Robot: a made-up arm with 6 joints.
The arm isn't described. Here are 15 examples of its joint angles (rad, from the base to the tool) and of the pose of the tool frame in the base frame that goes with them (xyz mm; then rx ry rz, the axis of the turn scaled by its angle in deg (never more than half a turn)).
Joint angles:
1: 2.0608 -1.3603 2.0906 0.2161 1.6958 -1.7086
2: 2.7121 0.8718 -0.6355 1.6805 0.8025 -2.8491
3: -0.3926 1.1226 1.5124 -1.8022 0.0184 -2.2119
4: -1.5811 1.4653 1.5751 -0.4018 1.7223 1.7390
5: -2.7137 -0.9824 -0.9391 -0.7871 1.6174 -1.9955
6: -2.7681 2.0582 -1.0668 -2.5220 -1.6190 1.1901
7: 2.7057 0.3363 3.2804 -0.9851 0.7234 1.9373
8: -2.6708 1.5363 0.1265 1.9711 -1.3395 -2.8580
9: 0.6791 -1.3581 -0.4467 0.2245 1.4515 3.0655
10: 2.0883 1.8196 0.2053 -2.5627 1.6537 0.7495
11: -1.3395 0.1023 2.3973 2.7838 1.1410 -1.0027
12: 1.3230 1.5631 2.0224 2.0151 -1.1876 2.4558
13: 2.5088 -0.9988 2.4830 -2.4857 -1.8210 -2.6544
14: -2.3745 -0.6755 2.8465 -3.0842 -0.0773 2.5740
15: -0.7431 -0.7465 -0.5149 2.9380 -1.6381 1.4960
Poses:
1: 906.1 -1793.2 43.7 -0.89 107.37 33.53
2: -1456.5 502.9 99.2 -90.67 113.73 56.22
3: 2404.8 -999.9 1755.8 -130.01 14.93 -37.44
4: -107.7 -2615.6 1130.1 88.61 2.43 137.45
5: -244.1 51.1 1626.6 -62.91 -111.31 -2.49
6: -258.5 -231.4 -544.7 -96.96 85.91 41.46
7: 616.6 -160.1 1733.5 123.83 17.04 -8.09
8: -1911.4 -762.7 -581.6 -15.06 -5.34 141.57
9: -579.9 -408.7 1916.4 -53.58 -29.84 -142.23
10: -654.8 1380.5 -956.5 -45.03 4.08 -28.28
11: -37.6 449.6 2712.5 -145.04 23.25 -93.10
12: 790.8 2412.4 1275.7 141.78 -16.00 38.88
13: 1370.7 -1158.4 513.5 61.60 -21.89 -161.18
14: 1271.3 1224.3 839.4 -147.89 -49.12 48.65
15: 190.0 -231.8 2120.8 32.66 -100.15 52.20
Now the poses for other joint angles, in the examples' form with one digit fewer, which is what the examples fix.
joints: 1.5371 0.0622 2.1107 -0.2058 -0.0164 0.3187
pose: -17 -470 2918 81.9 -91.1 47.8
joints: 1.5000 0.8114 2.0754 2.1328 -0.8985 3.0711
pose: 231 1303 2689 140.5 -36.5 56.3
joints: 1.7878 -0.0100 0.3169 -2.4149 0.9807 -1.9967
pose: -182 1359 2297 -107.5 -47.8 65.5
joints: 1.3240 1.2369 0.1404 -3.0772 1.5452 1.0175
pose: 506 1954 -81 -16.7 64.1 -75.7
